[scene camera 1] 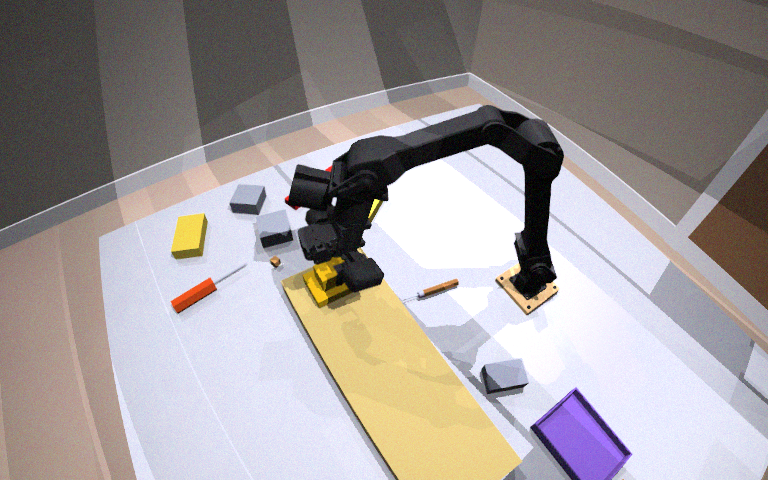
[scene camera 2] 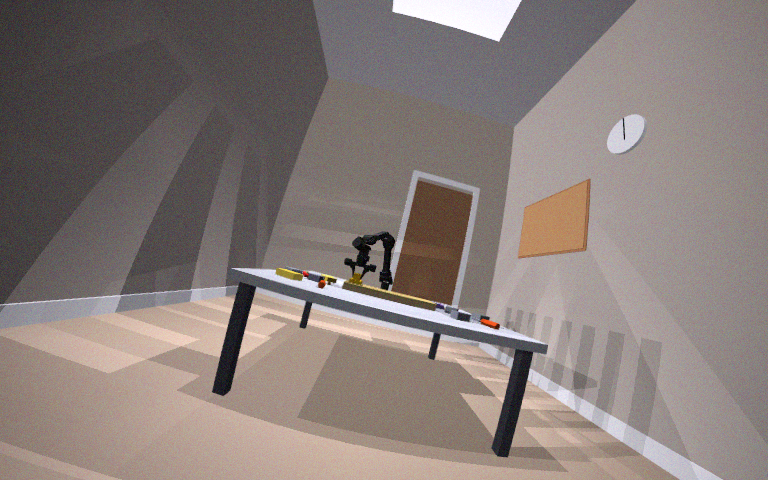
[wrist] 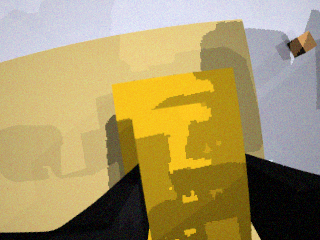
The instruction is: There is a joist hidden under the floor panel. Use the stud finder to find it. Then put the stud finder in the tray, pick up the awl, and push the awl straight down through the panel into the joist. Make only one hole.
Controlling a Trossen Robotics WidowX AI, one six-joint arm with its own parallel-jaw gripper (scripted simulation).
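Labels:
A grey block is visible in scene camera 1 (506, 375). The block is out of frame in the wrist view.

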